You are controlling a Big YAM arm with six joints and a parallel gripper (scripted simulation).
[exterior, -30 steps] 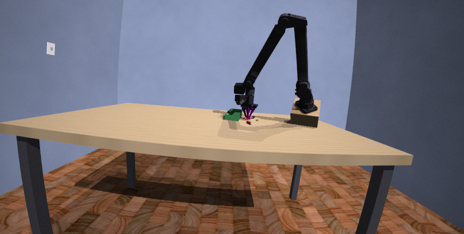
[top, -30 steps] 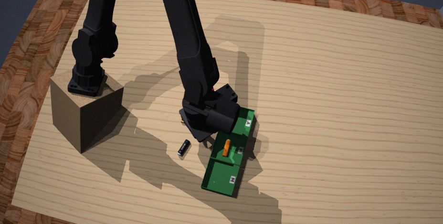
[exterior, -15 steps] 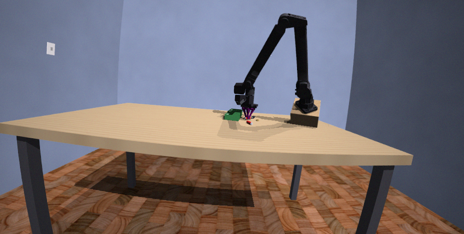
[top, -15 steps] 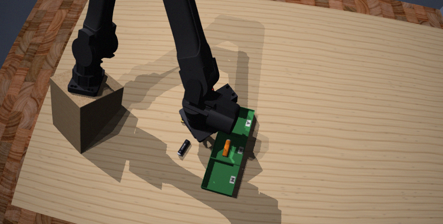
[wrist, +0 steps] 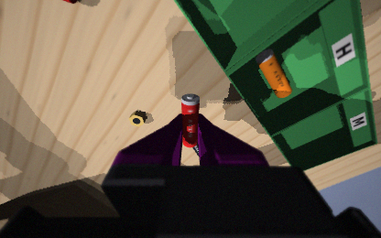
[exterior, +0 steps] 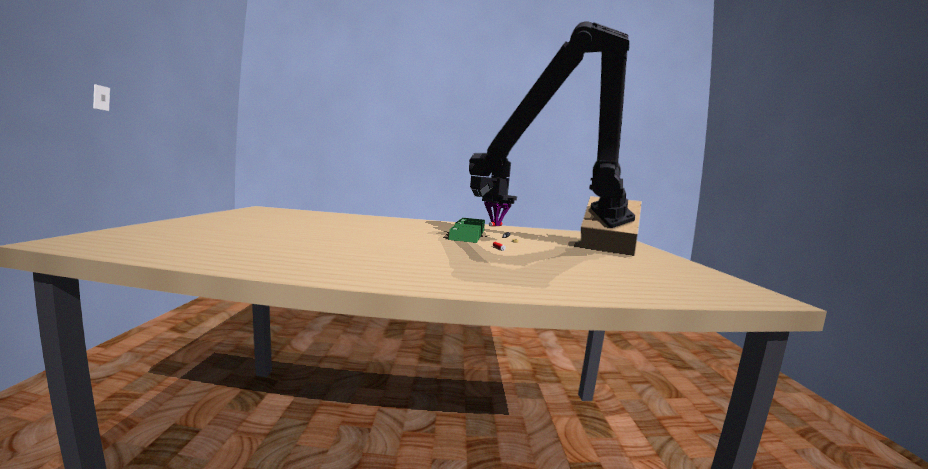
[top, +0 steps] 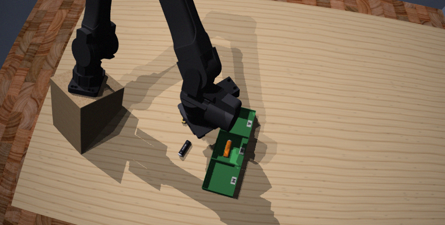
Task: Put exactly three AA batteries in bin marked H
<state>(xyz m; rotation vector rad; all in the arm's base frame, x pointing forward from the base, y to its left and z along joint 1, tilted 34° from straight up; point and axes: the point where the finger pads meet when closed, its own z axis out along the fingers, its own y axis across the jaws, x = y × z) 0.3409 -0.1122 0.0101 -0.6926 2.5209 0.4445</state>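
Now: hand 80 mm short of the green bin, 50 mm to the left of it and 30 mm above it. The rest, counted from my hand: black AA battery 50 mm to the right, 50 mm behind, 40 mm below; then orange AA battery 70 mm ahead, 50 mm to the right, 40 mm below; then yellow nut 60 mm behind, 50 mm below, 40 mm to the left.
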